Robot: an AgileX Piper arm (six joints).
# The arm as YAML. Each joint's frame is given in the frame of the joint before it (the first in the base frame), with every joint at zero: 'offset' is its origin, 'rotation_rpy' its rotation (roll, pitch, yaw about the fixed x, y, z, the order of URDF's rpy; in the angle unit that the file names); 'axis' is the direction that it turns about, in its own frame. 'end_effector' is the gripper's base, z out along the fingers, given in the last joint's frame.
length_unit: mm
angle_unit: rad
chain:
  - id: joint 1
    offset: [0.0, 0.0, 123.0]
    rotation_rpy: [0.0, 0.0, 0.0]
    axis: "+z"
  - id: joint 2
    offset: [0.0, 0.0, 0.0]
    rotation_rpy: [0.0, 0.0, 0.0]
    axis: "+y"
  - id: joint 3
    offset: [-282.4, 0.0, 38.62]
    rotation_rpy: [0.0, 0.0, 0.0]
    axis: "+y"
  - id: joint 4
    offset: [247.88, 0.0, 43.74]
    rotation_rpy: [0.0, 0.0, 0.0]
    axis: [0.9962, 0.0, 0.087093]
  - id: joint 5
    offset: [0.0, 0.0, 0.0]
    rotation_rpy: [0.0, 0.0, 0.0]
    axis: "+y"
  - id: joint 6
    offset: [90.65, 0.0, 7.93]
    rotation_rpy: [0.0, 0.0, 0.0]
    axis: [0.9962, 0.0, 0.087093]
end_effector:
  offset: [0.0, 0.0, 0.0]
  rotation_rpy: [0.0, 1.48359, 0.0]
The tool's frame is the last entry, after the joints.
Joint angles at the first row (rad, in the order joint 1, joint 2, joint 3, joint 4, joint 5, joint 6):
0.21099 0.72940 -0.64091 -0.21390 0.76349 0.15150
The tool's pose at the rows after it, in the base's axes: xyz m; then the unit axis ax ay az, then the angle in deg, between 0 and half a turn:
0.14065, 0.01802, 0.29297, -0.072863, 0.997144, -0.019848, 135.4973
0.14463, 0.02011, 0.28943, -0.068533, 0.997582, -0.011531, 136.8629
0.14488, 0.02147, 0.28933, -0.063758, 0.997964, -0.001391, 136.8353
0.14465, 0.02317, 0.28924, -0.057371, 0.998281, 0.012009, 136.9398
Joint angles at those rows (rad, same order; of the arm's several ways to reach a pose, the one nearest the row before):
0.21103 0.78261 -0.64090 -0.19076 0.75649 0.15181
0.21099 0.80717 -0.64091 -0.17155 0.75327 0.15368
0.21096 0.80850 -0.64092 -0.15147 0.74847 0.15436
0.21095 0.80848 -0.64092 -0.12389 0.74616 0.15434

